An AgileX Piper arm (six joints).
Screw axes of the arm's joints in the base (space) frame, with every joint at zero. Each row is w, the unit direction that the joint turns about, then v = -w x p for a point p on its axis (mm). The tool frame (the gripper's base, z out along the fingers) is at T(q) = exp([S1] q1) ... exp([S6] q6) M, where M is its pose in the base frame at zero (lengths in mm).
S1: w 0 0 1 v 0 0 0
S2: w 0 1 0 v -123 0 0
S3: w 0 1 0 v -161.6 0 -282.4
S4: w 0.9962 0 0.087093 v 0 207.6 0
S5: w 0 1 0 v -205.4 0 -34.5
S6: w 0.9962 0 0.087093 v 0 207.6 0
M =
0.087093 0 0.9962 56.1
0 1 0 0
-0.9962 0 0.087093 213.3
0 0 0 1
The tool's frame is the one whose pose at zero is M.
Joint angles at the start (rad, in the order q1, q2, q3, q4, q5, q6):
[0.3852, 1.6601, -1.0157, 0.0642, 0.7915, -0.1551]
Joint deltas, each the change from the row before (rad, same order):
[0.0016, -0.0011, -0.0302, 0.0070, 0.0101, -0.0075]
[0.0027, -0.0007, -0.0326, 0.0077, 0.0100, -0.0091]
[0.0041, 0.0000, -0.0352, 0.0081, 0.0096, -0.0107]
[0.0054, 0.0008, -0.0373, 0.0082, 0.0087, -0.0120]
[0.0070, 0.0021, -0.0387, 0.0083, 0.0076, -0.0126]
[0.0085, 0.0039, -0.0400, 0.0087, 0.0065, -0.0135]
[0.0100, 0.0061, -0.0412, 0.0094, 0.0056, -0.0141]
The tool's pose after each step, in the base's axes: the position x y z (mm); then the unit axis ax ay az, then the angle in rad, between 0 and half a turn. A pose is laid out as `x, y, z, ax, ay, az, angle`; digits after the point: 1 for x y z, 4 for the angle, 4 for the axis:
288.4, 122.5, 206.0, -0.2501, 0.9673, 0.0421, 2.9064
292.7, 125.8, 214.2, -0.2542, 0.9660, 0.0466, 2.8838
297.1, 129.7, 223.1, -0.2597, 0.9643, 0.0514, 2.8589
301.6, 134.1, 232.5, -0.2665, 0.9622, 0.0565, 2.8319
305.8, 139.1, 242.0, -0.2745, 0.9596, 0.0617, 2.8036
310.0, 144.7, 251.6, -0.2836, 0.9566, 0.0673, 2.7749
314.0, 151.0, 260.8, -0.2936, 0.9531, 0.0732, 2.7463

